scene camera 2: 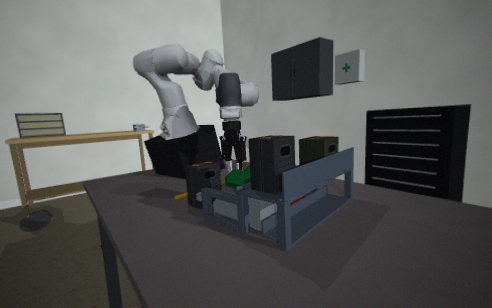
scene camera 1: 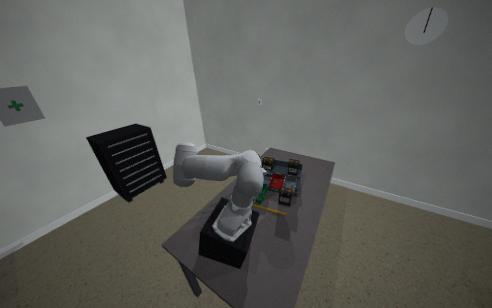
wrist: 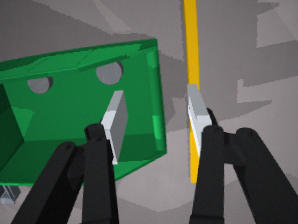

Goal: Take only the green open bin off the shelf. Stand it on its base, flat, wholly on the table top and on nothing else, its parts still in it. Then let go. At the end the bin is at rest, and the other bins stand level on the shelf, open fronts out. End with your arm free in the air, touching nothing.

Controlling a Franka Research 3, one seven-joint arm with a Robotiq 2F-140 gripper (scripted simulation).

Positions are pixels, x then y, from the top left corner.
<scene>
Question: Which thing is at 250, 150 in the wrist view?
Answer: The gripper.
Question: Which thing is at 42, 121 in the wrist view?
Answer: A green open bin.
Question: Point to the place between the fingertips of the gripper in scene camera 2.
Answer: At 234, 177
</scene>
